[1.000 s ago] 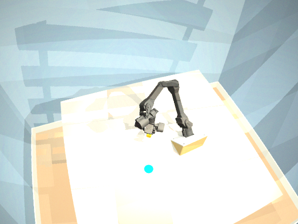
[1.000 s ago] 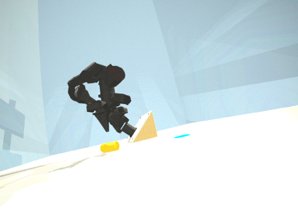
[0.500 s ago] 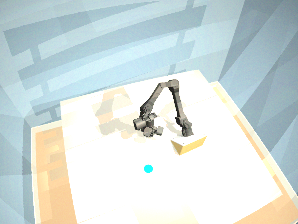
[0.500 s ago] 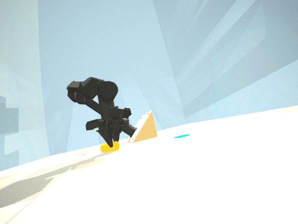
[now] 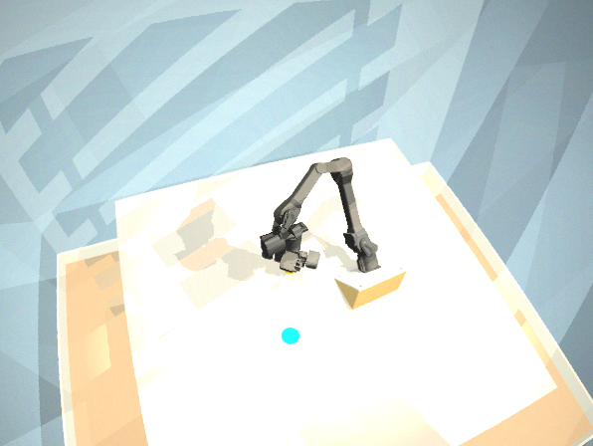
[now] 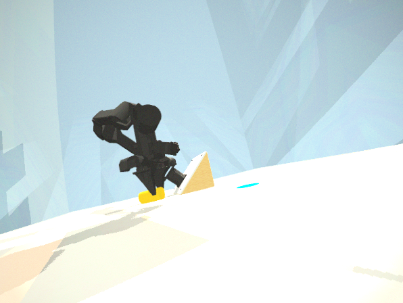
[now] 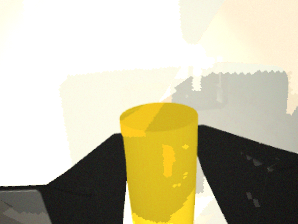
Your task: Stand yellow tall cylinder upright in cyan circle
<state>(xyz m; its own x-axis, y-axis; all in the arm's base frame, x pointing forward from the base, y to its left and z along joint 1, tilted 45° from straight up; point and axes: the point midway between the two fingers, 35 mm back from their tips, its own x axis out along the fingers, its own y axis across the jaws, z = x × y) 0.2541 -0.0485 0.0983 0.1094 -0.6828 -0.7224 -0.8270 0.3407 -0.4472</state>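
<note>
My gripper tip is 22 cm to the right of the cyan circle, 8 cm short of it and 3 cm above it. Round my gripper tip: yellow cylinder (2 cm to the right, 1 cm behind).
</note>
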